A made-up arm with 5 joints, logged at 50 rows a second.
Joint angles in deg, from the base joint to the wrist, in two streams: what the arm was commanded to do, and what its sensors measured. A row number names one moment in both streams.
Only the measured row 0 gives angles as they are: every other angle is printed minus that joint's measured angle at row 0.
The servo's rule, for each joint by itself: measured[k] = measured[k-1] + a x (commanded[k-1-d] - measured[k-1]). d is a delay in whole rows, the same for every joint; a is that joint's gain. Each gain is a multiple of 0.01, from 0.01 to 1. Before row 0 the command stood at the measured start. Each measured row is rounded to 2 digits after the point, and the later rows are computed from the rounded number. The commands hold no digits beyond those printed.
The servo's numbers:
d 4
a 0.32 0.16 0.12 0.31 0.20
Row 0, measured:
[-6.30, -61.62, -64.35, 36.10, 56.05]
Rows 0 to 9, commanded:
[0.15, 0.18, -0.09, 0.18, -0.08]
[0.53, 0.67, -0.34, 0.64, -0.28]
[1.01, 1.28, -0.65, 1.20, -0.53]
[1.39, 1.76, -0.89, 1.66, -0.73]
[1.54, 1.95, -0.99, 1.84, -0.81]
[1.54, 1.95, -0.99, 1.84, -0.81]
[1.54, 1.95, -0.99, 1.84, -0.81]
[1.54, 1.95, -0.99, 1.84, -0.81]
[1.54, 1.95, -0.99, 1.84, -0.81]
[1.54, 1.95, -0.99, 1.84, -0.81]
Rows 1 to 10, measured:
[0.00, 0.00, 0.00, 0.00, 0.00]
[0.00, 0.00, 0.00, 0.00, 0.00]
[0.00, 0.00, 0.00, 0.00, 0.00]
[0.00, 0.00, 0.00, 0.00, 0.00]
[0.05, 0.03, -0.01, 0.06, -0.02]
[0.20, 0.13, -0.05, 0.24, -0.07]
[0.46, 0.31, -0.12, 0.54, -0.16]
[0.76, 0.54, -0.21, 0.89, -0.27]
[1.01, 0.77, -0.30, 1.18, -0.38]
[1.18, 0.96, -0.38, 1.38, -0.47]

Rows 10 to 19, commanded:
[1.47, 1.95, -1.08, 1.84, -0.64]
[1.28, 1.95, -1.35, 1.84, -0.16]
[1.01, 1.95, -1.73, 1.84, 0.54]
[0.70, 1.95, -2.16, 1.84, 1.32]
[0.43, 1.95, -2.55, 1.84, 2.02]
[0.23, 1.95, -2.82, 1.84, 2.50]
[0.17, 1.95, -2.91, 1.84, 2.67]
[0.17, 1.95, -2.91, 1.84, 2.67]
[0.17, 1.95, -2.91, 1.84, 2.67]
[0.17, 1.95, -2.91, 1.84, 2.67]
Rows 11 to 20, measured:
[1.30, 1.12, -0.45, 1.52, -0.54]
[1.38, 1.25, -0.51, 1.62, -0.59]
[1.43, 1.36, -0.57, 1.69, -0.63]
[1.47, 1.45, -0.62, 1.74, -0.67]
[1.47, 1.53, -0.68, 1.77, -0.66]
[1.41, 1.60, -0.76, 1.79, -0.56]
[1.28, 1.66, -0.88, 1.81, -0.34]
[1.09, 1.71, -1.03, 1.82, -0.01]
[0.88, 1.75, -1.21, 1.83, 0.40]
[0.67, 1.78, -1.40, 1.83, 0.82]

